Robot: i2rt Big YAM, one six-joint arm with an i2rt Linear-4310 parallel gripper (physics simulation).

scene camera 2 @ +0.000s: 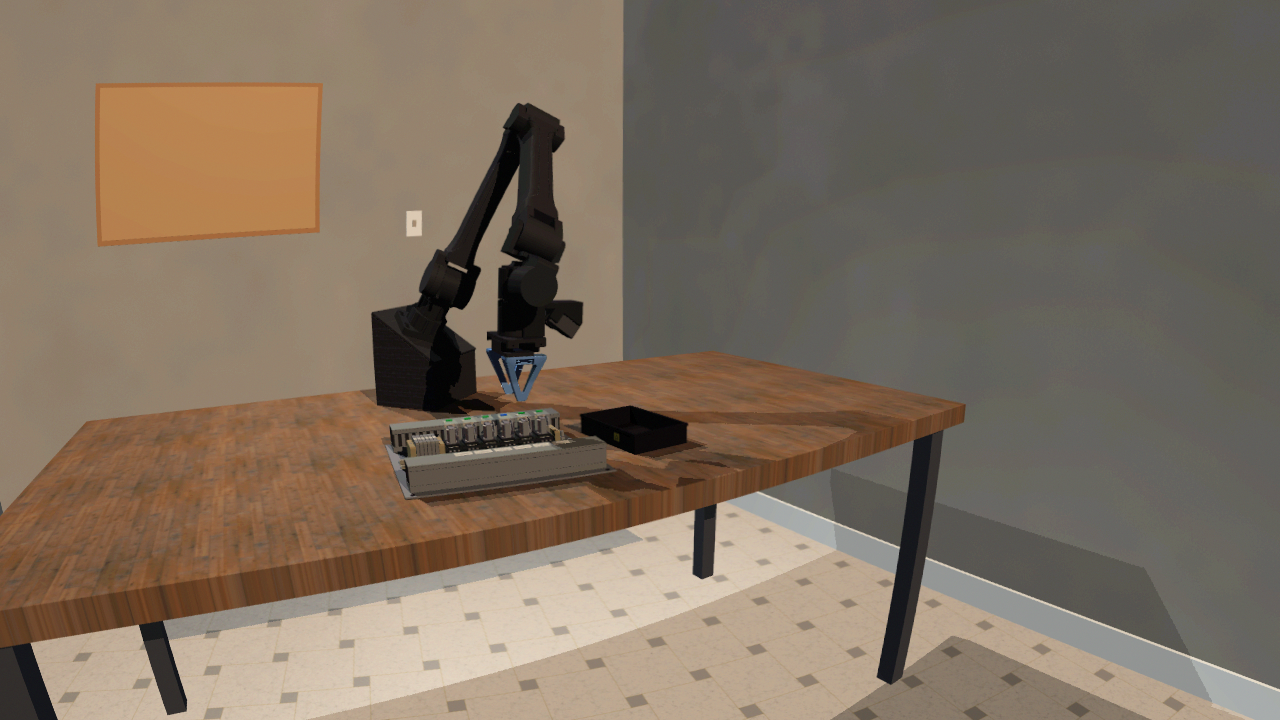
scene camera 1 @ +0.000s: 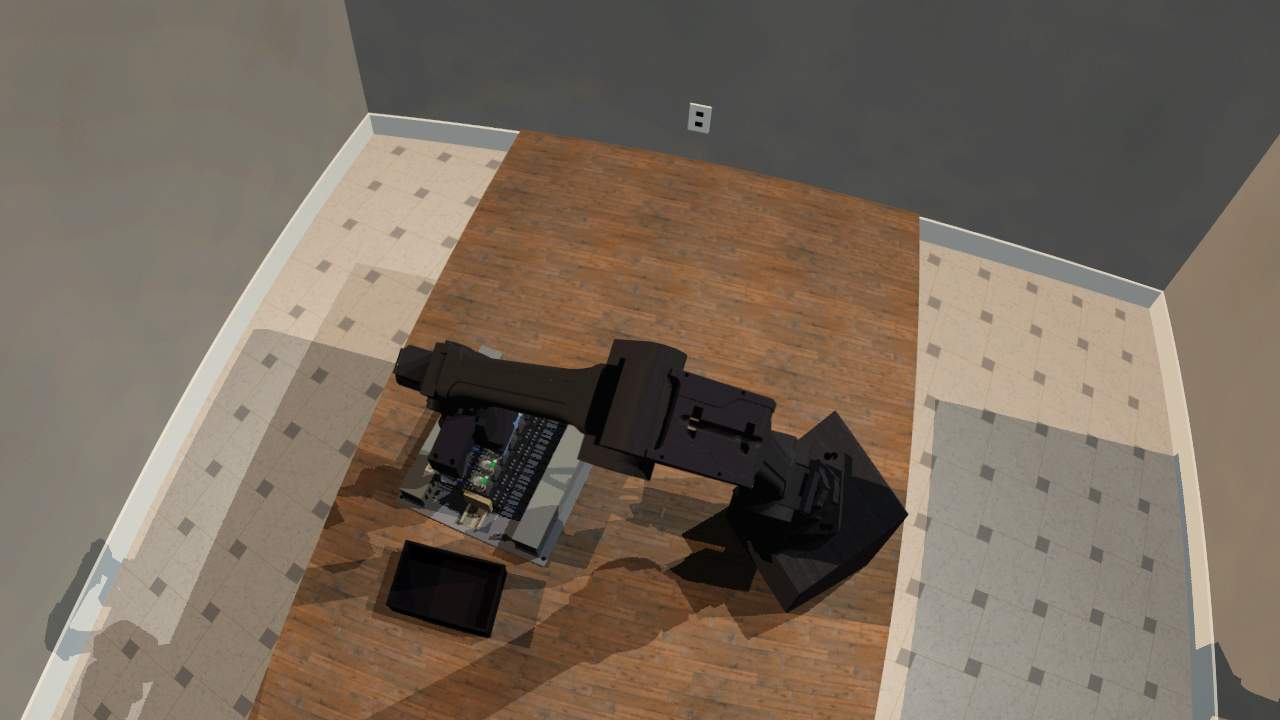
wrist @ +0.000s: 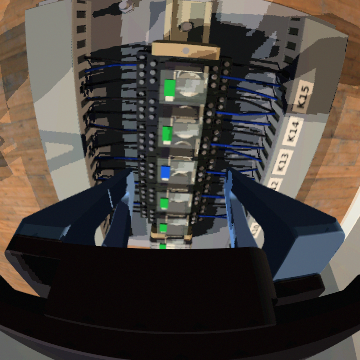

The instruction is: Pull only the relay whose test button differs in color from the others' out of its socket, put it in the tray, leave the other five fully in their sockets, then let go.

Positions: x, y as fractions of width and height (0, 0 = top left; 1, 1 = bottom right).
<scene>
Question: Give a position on a blue-button relay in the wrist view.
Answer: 0.48, 0.46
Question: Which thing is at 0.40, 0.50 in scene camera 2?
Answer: My gripper.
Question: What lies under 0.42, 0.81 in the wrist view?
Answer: My gripper.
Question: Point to a tan end block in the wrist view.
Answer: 0.44, 0.13
</scene>
